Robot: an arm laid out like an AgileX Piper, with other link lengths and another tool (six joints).
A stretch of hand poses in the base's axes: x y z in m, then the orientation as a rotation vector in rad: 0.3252, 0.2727, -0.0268, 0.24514, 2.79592, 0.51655; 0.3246, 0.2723, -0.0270, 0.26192, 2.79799, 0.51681; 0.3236, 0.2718, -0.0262, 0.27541, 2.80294, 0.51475; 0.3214, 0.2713, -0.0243, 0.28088, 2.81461, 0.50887; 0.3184, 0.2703, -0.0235, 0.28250, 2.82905, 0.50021; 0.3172, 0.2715, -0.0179, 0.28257, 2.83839, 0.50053; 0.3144, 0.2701, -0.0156, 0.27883, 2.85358, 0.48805; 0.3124, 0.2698, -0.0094, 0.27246, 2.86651, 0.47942; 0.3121, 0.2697, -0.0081, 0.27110, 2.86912, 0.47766; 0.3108, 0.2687, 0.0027, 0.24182, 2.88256, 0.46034; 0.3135, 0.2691, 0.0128, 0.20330, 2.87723, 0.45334
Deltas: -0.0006, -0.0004, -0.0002, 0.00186, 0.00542, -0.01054; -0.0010, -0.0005, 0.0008, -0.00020, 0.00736, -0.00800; -0.0022, -0.0005, 0.0019, -0.00389, 0.01183, -0.00168; -0.0030, -0.0010, 0.0008, -0.00623, 0.01347, 0.00114; -0.0012, 0.0012, 0.0056, -0.00006, 0.00905, 0.00206; -0.0028, -0.0014, 0.0023, -0.00927, 0.01280, 0.00441; -0.0020, -0.0003, 0.0062, -0.00676, 0.01049, 0.00603; -0.0003, -0.0001, 0.0013, -0.00138, 0.00211, 0.00126; -0.0013, -0.0010, 0.0108, -0.01447, 0.00601, 0.02015; 0.0027, 0.0004, 0.0101, -0.00759, -0.01256, 0.02351
